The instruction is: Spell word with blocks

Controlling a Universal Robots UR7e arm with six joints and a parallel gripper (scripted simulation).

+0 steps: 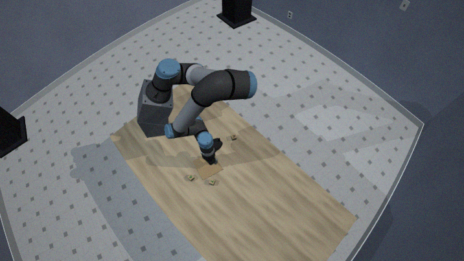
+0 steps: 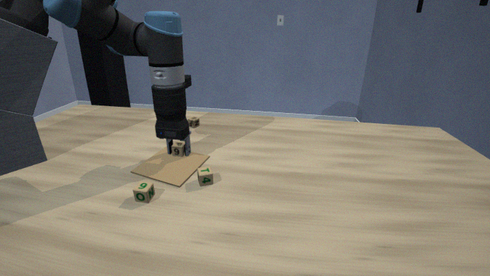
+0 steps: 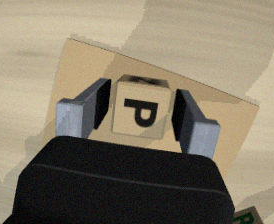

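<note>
My gripper is now right at the P block. Round my hand: tan mat 50 mm to the right, 20 mm below; then O block 20 mm ahead, 180 mm to the right, 10 mm below; then T block 110 mm ahead, 90 mm to the right, 10 mm below.
</note>
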